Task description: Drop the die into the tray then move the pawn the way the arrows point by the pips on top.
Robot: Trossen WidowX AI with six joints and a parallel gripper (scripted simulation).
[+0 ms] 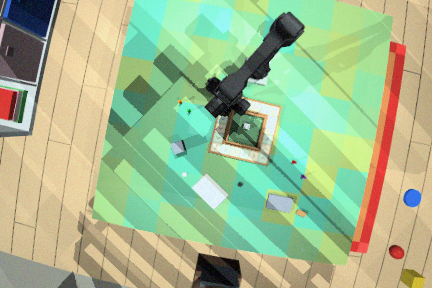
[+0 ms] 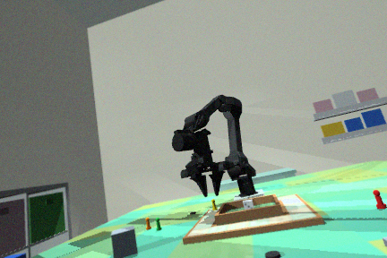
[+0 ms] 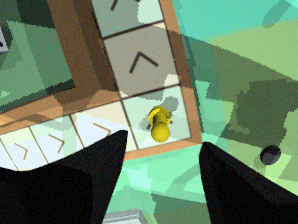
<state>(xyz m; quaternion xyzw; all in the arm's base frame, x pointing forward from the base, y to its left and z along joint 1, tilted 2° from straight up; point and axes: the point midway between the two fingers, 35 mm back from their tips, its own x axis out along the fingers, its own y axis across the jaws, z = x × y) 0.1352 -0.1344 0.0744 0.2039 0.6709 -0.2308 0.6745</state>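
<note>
The yellow pawn is 3 cm below my gripper tip. From my gripper tip the other things lie so: green pawn (17 cm to the right, 5 cm ahead, 4 cm below); then die (12 cm ahead, 9 cm to the left, 3 cm below); then wooden-rimmed tray (13 cm ahead, 9 cm to the left, 5 cm below).
</note>
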